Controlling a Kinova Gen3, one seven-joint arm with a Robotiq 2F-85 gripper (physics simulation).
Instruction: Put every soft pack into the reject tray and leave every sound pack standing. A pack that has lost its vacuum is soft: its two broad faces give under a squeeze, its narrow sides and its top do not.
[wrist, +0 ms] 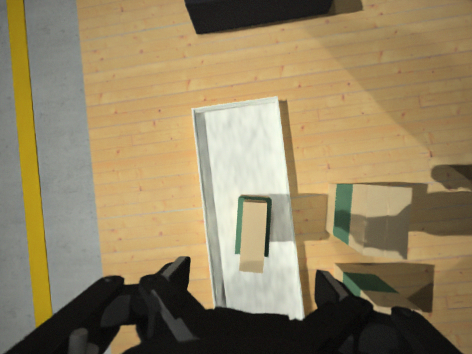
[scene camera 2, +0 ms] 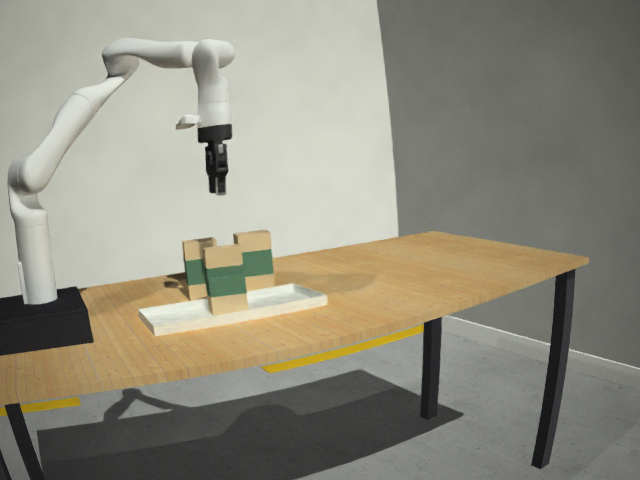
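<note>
A tan pack with a green band stands upright in the white reject tray. A second pack stands on the table behind the tray, on the side nearer the robot base. A third pack stands beside it, farther from the base; its lower part is partly hidden in the scene view, and a finger covers part of it in the wrist view. My gripper is open and empty, high above the pack in the tray and pointing down.
The robot's black base block sits at the table's left end in the scene view. The wooden table extends to the right there. Its edge and a yellow floor line run along the wrist view's left side.
</note>
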